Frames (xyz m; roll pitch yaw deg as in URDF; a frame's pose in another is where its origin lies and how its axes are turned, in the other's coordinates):
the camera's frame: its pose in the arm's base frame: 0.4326 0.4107 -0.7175 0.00 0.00 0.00
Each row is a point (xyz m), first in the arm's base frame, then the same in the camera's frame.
Working: the arm's base frame: its pose in the camera's frame: -0.4326 -0.4107 0.7175 0.00 0.00 0.00

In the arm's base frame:
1: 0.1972 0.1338 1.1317
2: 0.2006 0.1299 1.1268
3: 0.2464 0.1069 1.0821
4: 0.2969 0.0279 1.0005
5: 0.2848 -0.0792 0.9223
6: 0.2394 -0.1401 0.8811
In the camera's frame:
1: -0.2354 -0.2769 1.8492
2: -0.2320 -0.2808 1.8443
3: -0.1862 -0.3038 1.7996
4: -0.1357 -0.3828 1.7180
5: -0.1478 -0.4899 1.6398
6: -0.1932 -0.5508 1.5986

